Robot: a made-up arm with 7 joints. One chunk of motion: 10 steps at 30 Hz.
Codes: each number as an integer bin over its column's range. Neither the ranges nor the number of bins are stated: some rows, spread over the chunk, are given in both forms.
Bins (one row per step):
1: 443 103 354 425 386 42 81
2: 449 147 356 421 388 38 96
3: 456 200 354 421 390 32 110
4: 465 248 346 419 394 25 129
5: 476 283 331 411 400 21 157
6: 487 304 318 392 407 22 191
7: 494 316 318 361 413 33 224
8: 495 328 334 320 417 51 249
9: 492 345 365 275 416 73 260
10: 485 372 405 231 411 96 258
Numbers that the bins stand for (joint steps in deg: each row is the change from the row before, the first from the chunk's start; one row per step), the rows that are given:
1: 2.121 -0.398 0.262 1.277 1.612 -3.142 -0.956
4: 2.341 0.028 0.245 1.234 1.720 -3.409 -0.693
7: 2.630 0.228 0.185 0.814 1.977 -3.283 -0.173
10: 2.541 0.392 0.372 -0.127 1.950 -2.297 0.014
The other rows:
2: 2.181 -0.268 0.266 1.248 1.639 -3.205 -0.874
3: 2.251 -0.113 0.262 1.248 1.666 -3.299 -0.797
5: 2.451 0.131 0.213 1.176 1.801 -3.471 -0.540
6: 2.560 0.192 0.185 1.038 1.896 -3.456 -0.353
8: 2.640 0.263 0.219 0.517 2.031 -3.002 -0.036
9: 2.610 0.313 0.286 0.191 2.017 -2.657 0.025

